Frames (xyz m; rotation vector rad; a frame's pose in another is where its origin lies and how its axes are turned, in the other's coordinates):
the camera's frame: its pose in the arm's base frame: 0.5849 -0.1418 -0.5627 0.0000 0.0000 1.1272
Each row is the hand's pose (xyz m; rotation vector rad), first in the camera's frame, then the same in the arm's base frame.
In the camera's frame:
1: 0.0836 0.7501 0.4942 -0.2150 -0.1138 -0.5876
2: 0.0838 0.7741 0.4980 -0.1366 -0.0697 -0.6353
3: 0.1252 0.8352 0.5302 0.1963 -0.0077 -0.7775
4: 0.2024 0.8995 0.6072 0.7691 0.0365 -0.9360
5: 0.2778 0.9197 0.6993 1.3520 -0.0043 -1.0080
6: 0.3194 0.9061 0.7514 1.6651 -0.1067 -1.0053
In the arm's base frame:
1: -0.0567 0.2556 -0.0685 -0.1206 -0.2105 0.5341
2: -0.0783 0.2661 -0.0647 -0.0777 -0.1310 0.4897
3: -0.1157 0.3297 -0.0325 0.1666 0.0964 0.3462
4: -0.1407 0.4271 0.0445 0.6070 0.4252 0.1378
5: -0.1266 0.5038 0.1366 1.0875 0.6824 -0.0472
6: -0.0964 0.5356 0.1887 1.3836 0.7552 -0.1348

